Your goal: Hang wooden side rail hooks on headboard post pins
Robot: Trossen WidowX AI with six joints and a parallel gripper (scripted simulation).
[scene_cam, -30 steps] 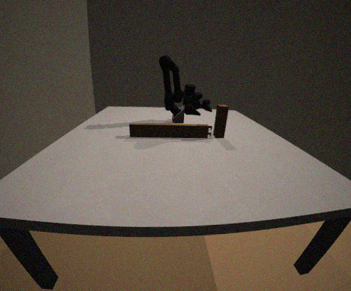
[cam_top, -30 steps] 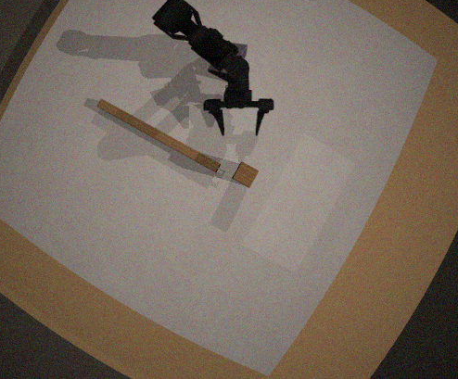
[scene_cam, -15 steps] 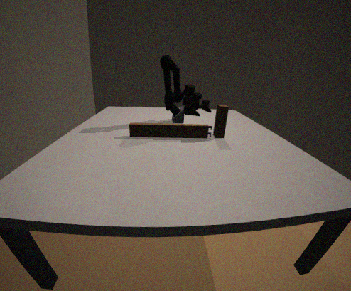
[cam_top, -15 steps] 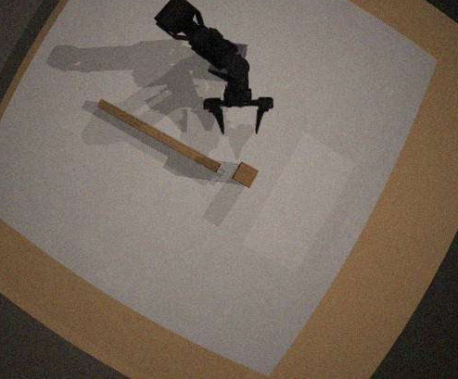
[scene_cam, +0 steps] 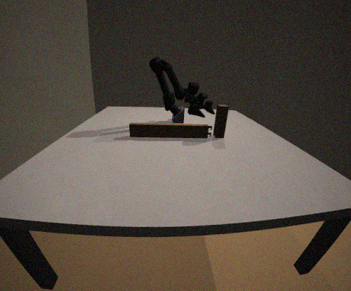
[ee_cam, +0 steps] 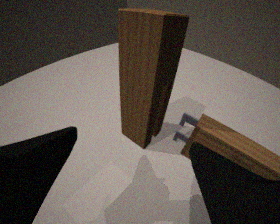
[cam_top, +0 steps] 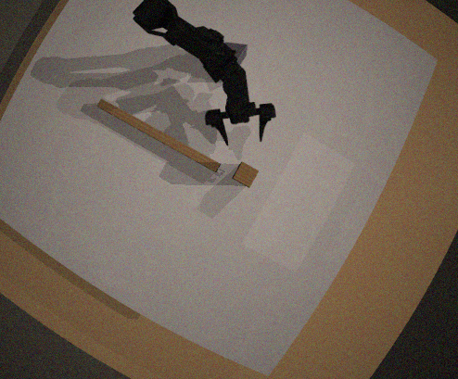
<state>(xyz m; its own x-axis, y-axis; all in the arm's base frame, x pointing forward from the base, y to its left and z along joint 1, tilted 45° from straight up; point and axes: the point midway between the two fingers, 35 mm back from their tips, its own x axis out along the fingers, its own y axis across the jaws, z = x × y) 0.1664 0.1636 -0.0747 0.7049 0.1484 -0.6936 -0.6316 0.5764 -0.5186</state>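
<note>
Now: the headboard post 70 mm ahead of my gripper tip, 50 mm to the left of it and 10 mm below it.
</note>
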